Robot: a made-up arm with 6 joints.
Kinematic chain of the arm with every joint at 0, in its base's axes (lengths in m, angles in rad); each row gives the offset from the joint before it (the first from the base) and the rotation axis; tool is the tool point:
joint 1: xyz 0 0 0.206 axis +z
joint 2: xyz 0 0 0 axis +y
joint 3: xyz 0 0 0.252 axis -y
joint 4: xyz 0 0 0 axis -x
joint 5: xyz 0.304 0 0 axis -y
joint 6: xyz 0 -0.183 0 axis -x
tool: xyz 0 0 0
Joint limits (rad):
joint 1: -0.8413..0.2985
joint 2: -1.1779..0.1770
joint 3: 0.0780..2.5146
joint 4: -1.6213..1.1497
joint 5: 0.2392..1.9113
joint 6: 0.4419..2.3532
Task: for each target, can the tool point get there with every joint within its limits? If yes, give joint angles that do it. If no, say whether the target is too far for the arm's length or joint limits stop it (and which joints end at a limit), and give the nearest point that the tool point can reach.
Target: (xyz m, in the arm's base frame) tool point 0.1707 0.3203 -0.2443
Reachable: no: joint limits stop it (at a limit: joint 1, joint 2, joint 3, joint 4) | nearest point 0.3116 0.1055 0.2421 | short by 0.550 m
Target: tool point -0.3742 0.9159 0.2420
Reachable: no: too far | nearest point -0.3847 0.4441 0.2991 | short by 0.475 m
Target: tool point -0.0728 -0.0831 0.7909
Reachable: yes | joints -0.7515 -0.1337 1.7743 -0.9230 1.0171 1.4452
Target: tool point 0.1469 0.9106 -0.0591
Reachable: no: too far | nearest point -0.3847 0.4441 0.2991 | short by 0.793 m
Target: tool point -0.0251 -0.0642 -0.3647
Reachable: no: joint limits stop it (at a limit: joint 1, joint 2, joint 3, joint 4) | nearest point -0.3645 -0.1904 0.0010 | short by 0.515 m
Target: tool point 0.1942 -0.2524 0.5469
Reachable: yes | joints -0.3138 -0.1168 0.2896 -0.1767 1.2687 1.7013
